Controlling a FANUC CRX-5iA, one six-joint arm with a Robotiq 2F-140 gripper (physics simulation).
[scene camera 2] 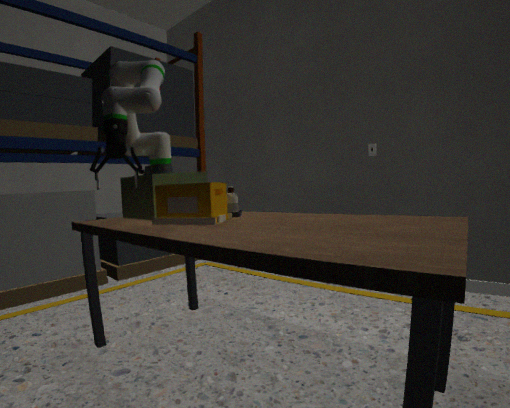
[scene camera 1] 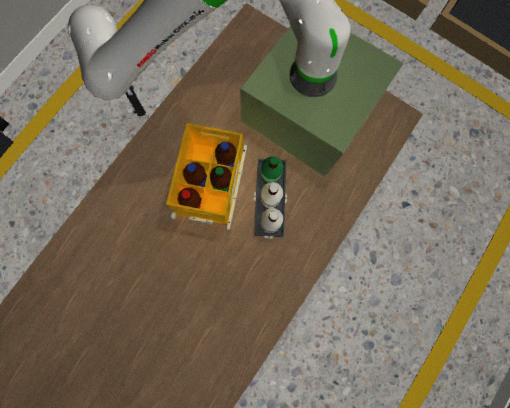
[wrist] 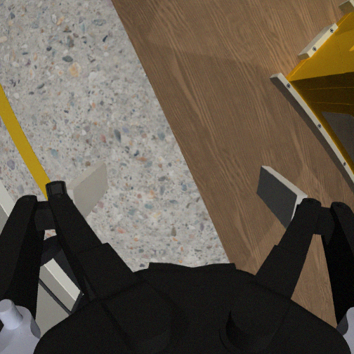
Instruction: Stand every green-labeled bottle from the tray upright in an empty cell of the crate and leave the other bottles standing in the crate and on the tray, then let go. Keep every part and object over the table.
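Frame: origin at the arm's base, x ahead, y left, z up, level; centimetres.
Where they show: gripper, fingertip midpoint: [scene camera 2: 117,188]; arm's base, origin of the base link: [scene camera 2: 161,174] [scene camera 1: 313,76].
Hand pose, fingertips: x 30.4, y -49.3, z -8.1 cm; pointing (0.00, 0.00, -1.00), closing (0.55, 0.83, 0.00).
Each offset is from my fingertips to the top centre of the thing. "*": to the spot under its first point. Level surfaces: height alone.
The yellow crate {dx +9.6, dy +40.6, dz +0.8 cm} [scene camera 1: 210,215] [scene camera 2: 218,200] [wrist: 327,67] stands on the table. In scene camera 1 it holds two blue-capped bottles {dx +0.3, dy +33.7, dz -0.4 cm} [scene camera 1: 225,153] {dx +11.7, dy +27.7, dz -0.4 cm} [scene camera 1: 194,173], a green-capped bottle {dx +8.7, dy +36.1, dz -0.4 cm} [scene camera 1: 220,178] and a red-capped bottle {dx +20.1, dy +30.3, dz -0.4 cm} [scene camera 1: 189,198]. Its top-left and bottom-right cells are empty. The dark tray {* dx +18.4, dy +56.0, dz -16.2 cm} [scene camera 1: 259,232] lies to its right with a green bottle [scene camera 1: 272,169] upright at the top end and two white bottles {dx +5.7, dy +54.0, dz -0.7 cm} [scene camera 1: 271,194] {dx +13.6, dy +57.9, dz -0.7 cm} [scene camera 1: 271,220] upright below it. My gripper [scene camera 2: 117,179] [wrist: 183,177] is open and empty, raised left of the crate, off the table's edge; the arm partly hides it in scene camera 1.
The green base block [scene camera 1: 287,127] [scene camera 2: 137,197] carries the arm and stands close behind the crate and tray. The wooden table {dz -16.7 cm} [scene camera 1: 150,300] [scene camera 2: 325,235] has its left edge under the gripper in the wrist view. A rack with an orange post [scene camera 2: 199,100] stands behind the arm.
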